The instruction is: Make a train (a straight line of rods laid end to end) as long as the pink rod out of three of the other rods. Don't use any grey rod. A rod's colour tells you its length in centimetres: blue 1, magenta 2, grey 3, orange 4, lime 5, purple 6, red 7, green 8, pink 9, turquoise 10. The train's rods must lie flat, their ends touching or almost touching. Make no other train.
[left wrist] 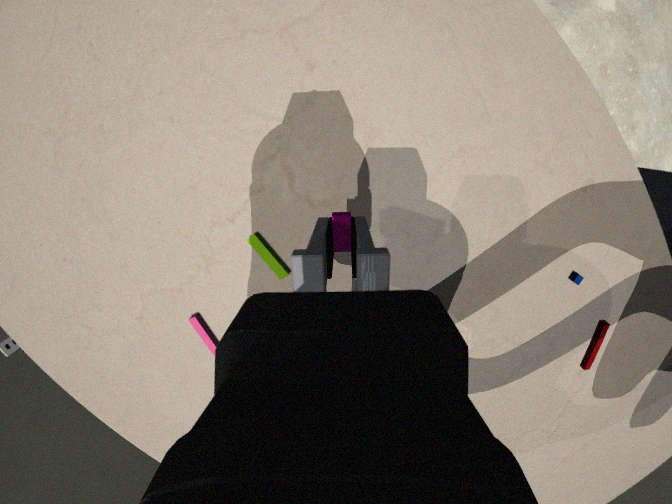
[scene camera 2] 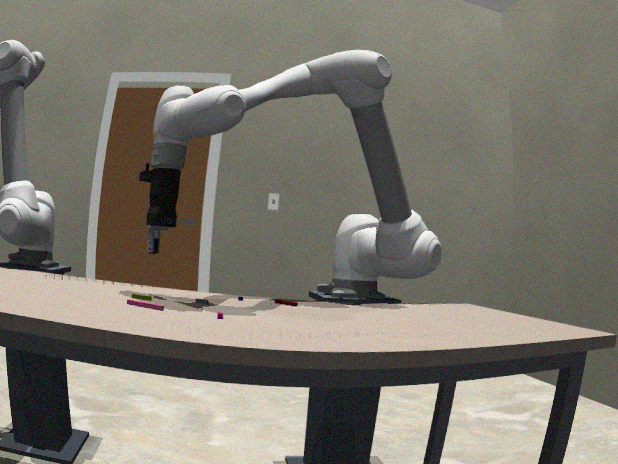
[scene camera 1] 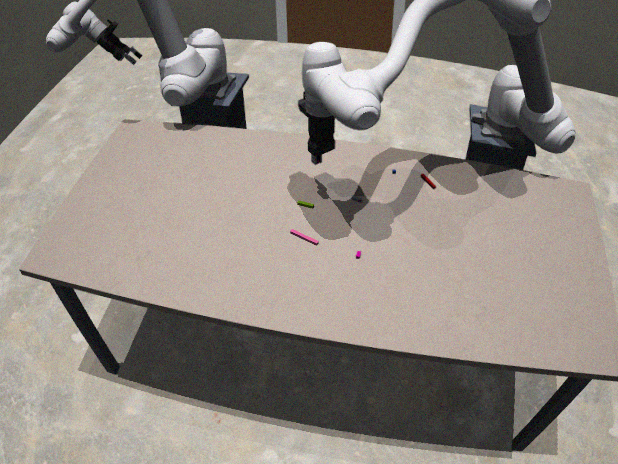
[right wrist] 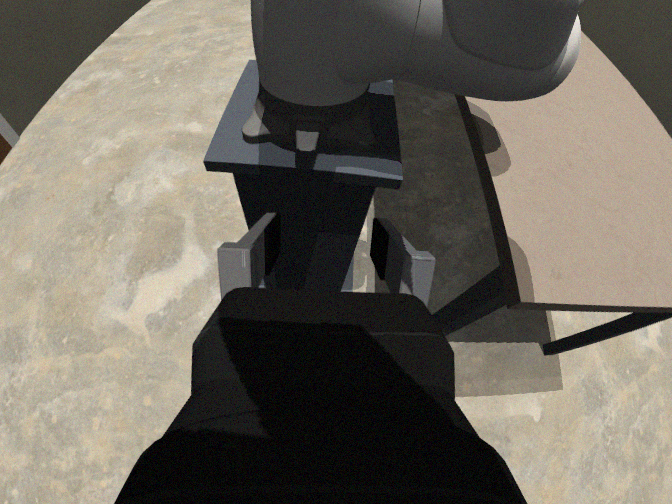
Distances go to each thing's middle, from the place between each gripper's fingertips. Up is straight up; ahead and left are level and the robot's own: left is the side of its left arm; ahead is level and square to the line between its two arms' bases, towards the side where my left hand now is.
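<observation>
Left hand [scene camera 2: 153, 252]: 120 mm above the lime rod [left wrist: 256, 241], 20 mm to the left of it, 90 mm short of it.
My right hand: 15 cm above the lime rod, 57 cm short of it, 88 cm to the right of it.
</observation>
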